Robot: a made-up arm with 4 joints. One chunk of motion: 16 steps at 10 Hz.
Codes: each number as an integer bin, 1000 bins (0 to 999) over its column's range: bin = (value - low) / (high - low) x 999, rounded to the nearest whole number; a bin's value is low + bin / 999 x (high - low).
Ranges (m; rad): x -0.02..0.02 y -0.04..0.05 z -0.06..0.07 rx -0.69..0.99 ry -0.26..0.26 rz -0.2..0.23
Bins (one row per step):
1: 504 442 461 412 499 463
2: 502 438 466 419 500 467
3: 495 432 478 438 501 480
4: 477 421 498 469 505 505
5: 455 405 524 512 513 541
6: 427 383 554 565 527 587
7: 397 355 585 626 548 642
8: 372 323 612 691 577 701
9: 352 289 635 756 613 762
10: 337 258 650 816 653 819
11: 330 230 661 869 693 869
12: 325 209 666 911 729 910
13: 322 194 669 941 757 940
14: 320 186 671 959 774 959
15: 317 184 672 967 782 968
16: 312 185 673 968 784 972
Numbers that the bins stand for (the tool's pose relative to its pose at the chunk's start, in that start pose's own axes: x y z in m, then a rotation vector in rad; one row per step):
1: 0.0002 -0.0002 0.0000 0.0029 -0.0003 -0.0007
2: 0.0001 -0.0005 0.0006 0.0146 0.0003 0.0010
3: -0.0002 -0.0011 0.0022 0.0466 0.0008 0.0066
4: -0.0009 -0.0021 0.0048 0.0987 0.0029 0.0174
5: -0.0018 -0.0035 0.0082 0.1710 0.0070 0.0329
6: -0.0029 -0.0055 0.0121 0.2602 0.0143 0.0527
7: -0.0041 -0.0080 0.0161 0.3627 0.0252 0.0763
8: -0.0051 -0.0109 0.0196 0.4720 0.0403 0.1017
9: -0.0059 -0.0140 0.0226 0.5814 0.0591 0.1280
10: -0.0065 -0.0168 0.0246 0.6823 0.0799 0.1525
11: -0.0068 -0.0193 0.0260 0.7714 0.1007 0.1740
12: -0.0070 -0.0212 0.0267 0.8420 0.1195 0.1917
13: -0.0071 -0.0225 0.0271 0.8925 0.1340 0.2046
14: -0.0072 -0.0232 0.0273 0.9227 0.1429 0.2128
15: -0.0073 -0.0234 0.0274 0.9362 0.1470 0.2167
16: -0.0075 -0.0233 0.0276 0.9379 0.1481 0.2184

